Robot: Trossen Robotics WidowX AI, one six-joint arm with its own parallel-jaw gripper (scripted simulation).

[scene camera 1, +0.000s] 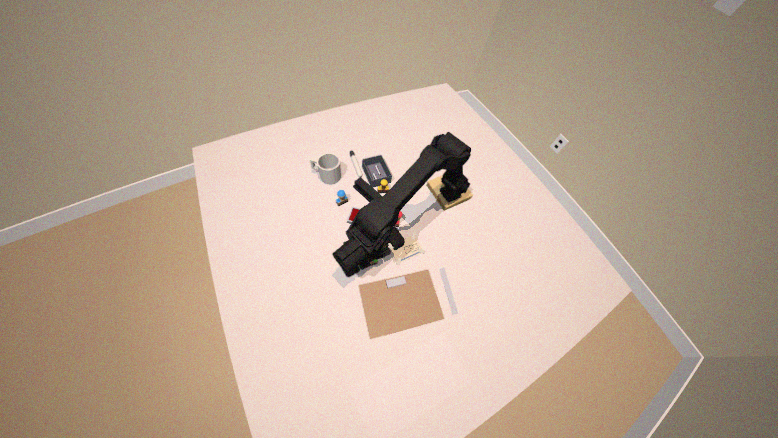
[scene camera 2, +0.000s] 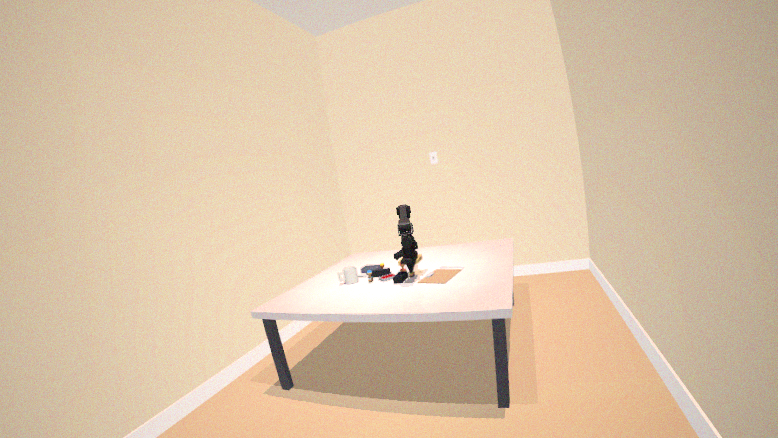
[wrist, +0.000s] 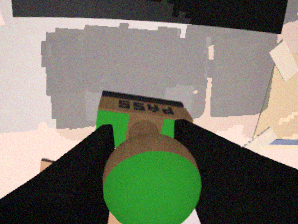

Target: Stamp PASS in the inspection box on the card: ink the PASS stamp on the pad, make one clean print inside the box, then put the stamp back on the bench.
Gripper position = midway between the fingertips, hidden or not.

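Visible here: a brown clipboard (scene camera 1: 400, 303), together with my gripper (wrist: 144, 132).
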